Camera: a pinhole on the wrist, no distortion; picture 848 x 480 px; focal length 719.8 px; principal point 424.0 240.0 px. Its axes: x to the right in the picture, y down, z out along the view. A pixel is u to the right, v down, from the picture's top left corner.
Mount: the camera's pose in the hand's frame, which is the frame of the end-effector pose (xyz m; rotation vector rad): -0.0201 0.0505 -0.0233 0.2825 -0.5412 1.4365
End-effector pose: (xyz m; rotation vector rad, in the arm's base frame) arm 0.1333 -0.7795 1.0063 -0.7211 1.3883 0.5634
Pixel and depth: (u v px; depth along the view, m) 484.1 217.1 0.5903
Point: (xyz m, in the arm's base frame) 0.6090 -0.5348 1.1542
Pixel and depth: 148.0 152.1 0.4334
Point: 0.5363 -0.7893 1.1074
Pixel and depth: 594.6 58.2 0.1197
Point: 0.1886 -0.6994 1.0190
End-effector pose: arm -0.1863 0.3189 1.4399 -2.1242 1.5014 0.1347
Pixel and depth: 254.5 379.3 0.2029
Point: -0.1197 0.4787 1.4057
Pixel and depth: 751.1 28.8 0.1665
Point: -0.1744 0.3890 1.2905
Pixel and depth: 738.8 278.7 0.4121
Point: -0.1405 0.6070 1.1244
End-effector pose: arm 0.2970 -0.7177 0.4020 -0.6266 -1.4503 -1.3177
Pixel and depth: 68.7 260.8 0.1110
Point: 0.2527 -0.6801 0.3459
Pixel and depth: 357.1 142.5 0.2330
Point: 0.1738 -0.5764 0.3605
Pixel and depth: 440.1 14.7 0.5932
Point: -0.1200 -0.3217 0.4199
